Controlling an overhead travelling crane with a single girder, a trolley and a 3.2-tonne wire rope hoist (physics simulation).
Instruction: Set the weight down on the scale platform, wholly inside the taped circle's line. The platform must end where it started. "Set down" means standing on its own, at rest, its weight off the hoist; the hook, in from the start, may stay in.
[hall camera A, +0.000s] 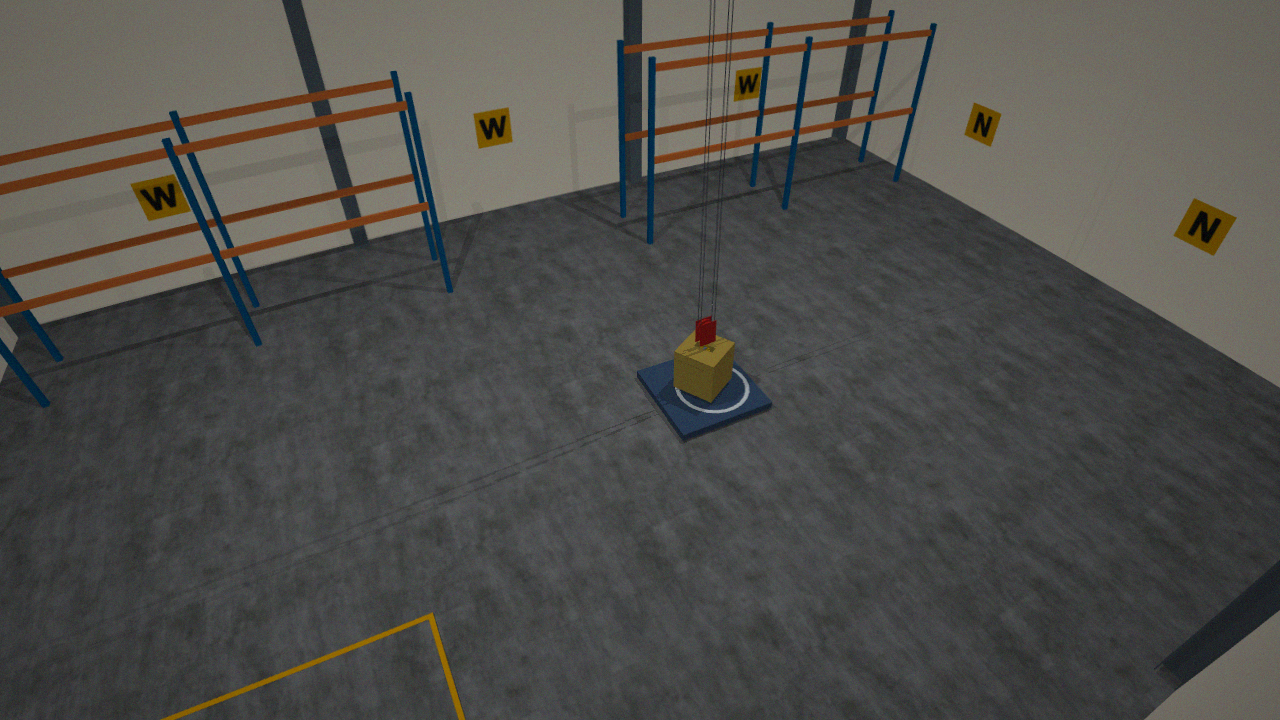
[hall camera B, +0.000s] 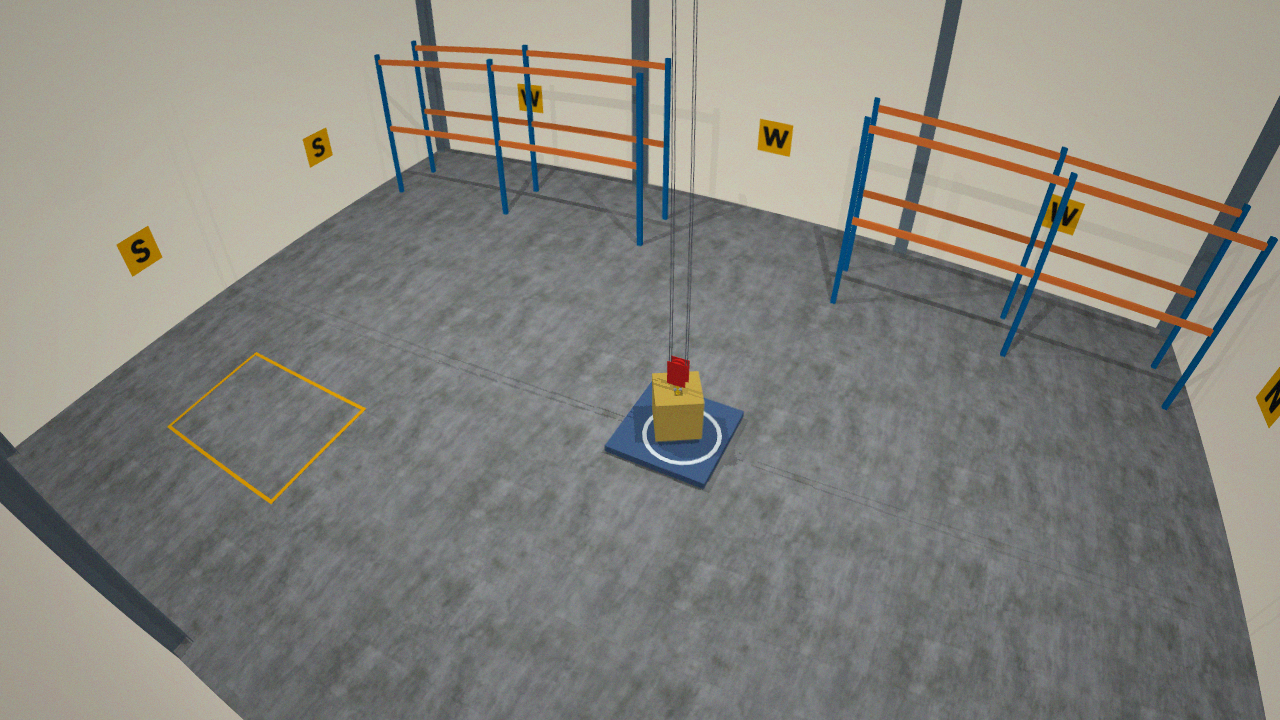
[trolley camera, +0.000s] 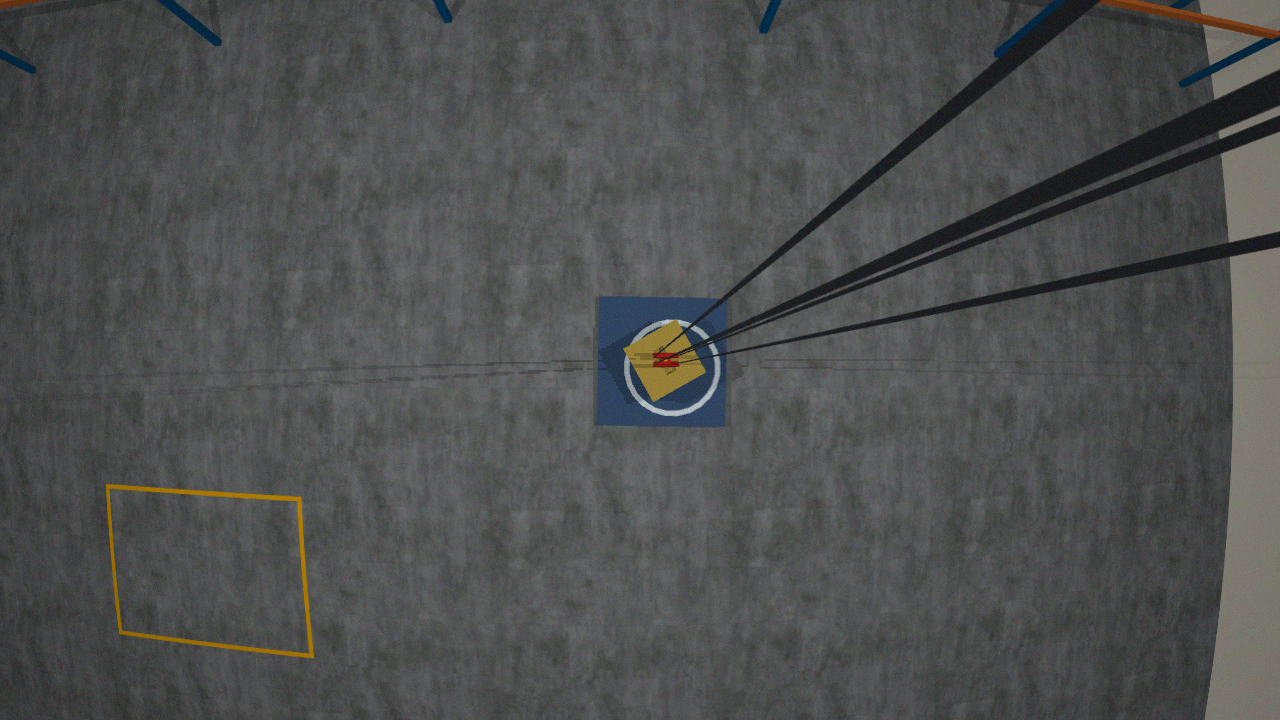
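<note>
The yellow weight (hall camera A: 698, 371) (hall camera B: 677, 420) (trolley camera: 655, 385) is upright over the blue scale platform (hall camera A: 687, 427) (hall camera B: 731, 418) (trolley camera: 613, 413), turned relative to its sides. Its base is at or very close to the platform top; I cannot tell whether it touches. The white taped circle (hall camera A: 712, 411) (hall camera B: 682, 462) (trolley camera: 672, 412) shows around it. In the trolley view the weight is off-centre towards the upper left, and its left corner overlaps the line. The far part of its base is hidden. My hook (hall camera A: 708, 347) (hall camera B: 677, 390), below the red block, is in the weight's top; the ropes look straight.
Blue and orange racks (hall camera A: 650, 147) (hall camera B: 639, 161) stand along the W wall. A yellow rectangle (hall camera A: 304, 665) (hall camera B: 214, 387) (trolley camera: 203, 491) is marked on the floor, apart from the platform. Thin rope shadows cross the floor beside the platform.
</note>
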